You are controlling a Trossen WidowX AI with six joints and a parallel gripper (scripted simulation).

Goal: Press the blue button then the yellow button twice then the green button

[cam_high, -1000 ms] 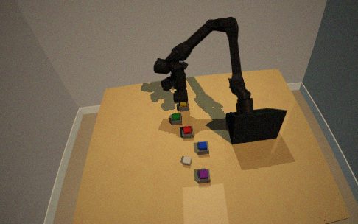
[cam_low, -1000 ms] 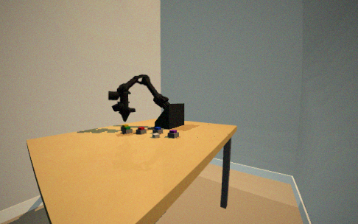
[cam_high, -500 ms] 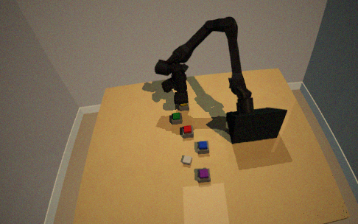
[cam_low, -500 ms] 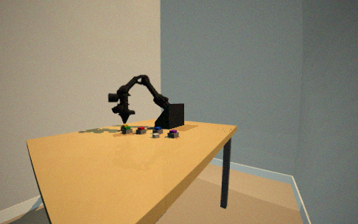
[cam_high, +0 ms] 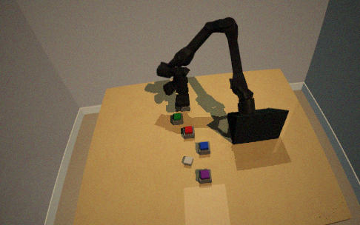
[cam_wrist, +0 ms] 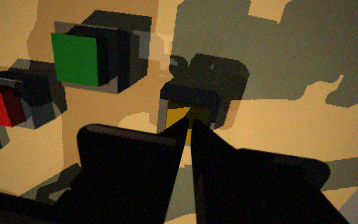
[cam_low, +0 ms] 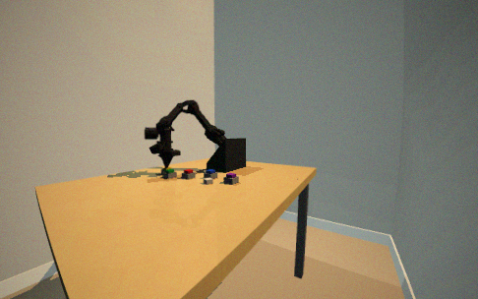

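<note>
My gripper tip is 1 cm above the yellow button. Also, from my gripper tip: blue button: 25 cm to the left, 11 cm behind; then red button: 17 cm to the left, 4 cm behind; then green button: 9 cm to the left, 2 cm ahead.
</note>
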